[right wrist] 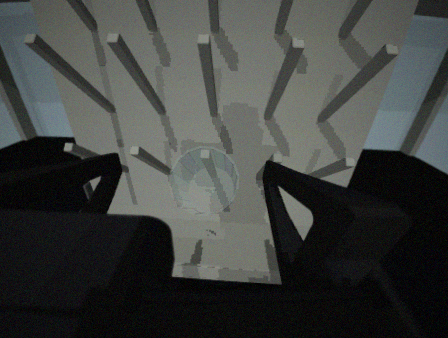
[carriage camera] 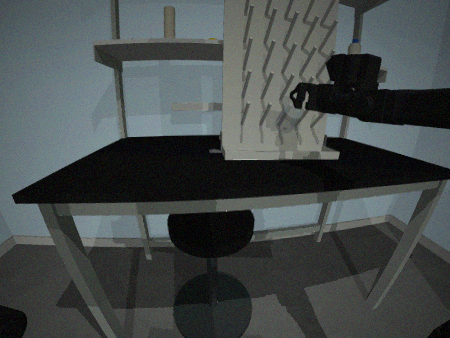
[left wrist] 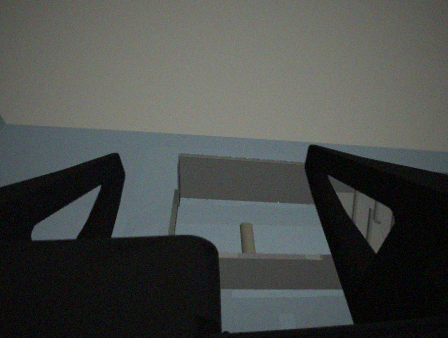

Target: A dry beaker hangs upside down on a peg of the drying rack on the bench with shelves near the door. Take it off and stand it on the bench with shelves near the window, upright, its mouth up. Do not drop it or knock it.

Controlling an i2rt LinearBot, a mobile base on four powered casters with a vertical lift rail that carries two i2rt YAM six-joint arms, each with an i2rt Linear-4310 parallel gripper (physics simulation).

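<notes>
A clear beaker point(carriage camera: 289, 121) point(right wrist: 204, 187) hangs on a low peg of the pale drying rack point(carriage camera: 235, 75) point(right wrist: 245, 75), which stands on the black-topped bench point(carriage camera: 150, 170). In the right wrist view the beaker is faint and lies between the fingertips' lines, a little nearer the left finger, beyond the tips. My right gripper point(right wrist: 193, 165) is open and empty in front of the rack's lower pegs; in the carriage view its fingers partly cover the beaker. My left gripper point(left wrist: 214, 159) is open, facing the wall and shelves, away from the beaker.
The rack's other pegs stick out above and beside the beaker. A shelf point(carriage camera: 150, 50) point(left wrist: 280, 272) left of the rack bears a tan cylinder point(carriage camera: 169, 22) point(left wrist: 247, 238). A white bottle with a blue cap point(carriage camera: 354, 47) stands behind my right arm. A black stool point(carriage camera: 211, 232) stands under the bench.
</notes>
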